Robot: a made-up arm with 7 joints. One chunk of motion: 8 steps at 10 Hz.
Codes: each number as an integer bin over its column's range. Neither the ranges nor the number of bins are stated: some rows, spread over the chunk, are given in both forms.
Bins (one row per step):
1: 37 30 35 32 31 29
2: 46 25 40 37 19 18
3: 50 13 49 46 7 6
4: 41 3 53 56 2 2
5: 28 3 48 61 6 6
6: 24 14 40 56 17 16
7: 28 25 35 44 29 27
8: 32 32 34 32 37 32
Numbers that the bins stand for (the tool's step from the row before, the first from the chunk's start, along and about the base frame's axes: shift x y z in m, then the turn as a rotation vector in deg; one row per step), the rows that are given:
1: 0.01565 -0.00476 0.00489 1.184 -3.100 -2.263
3: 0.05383 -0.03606 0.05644 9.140 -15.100 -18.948
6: -0.02252 -0.03422 0.02330 14.822 -10.100 -11.694
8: 0.00097 -0.00108 0.00121 1.184 -0.100 -0.087
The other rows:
2: 0.04208 -0.01397 0.02330 4.025 -9.100 -10.243
4: 0.02740 -0.05448 0.07117 14.822 -17.600 -21.849
5: -0.01078 -0.05448 0.05276 17.663 -15.600 -18.948
7: -0.01078 -0.01397 0.00489 8.003 -4.100 -3.714

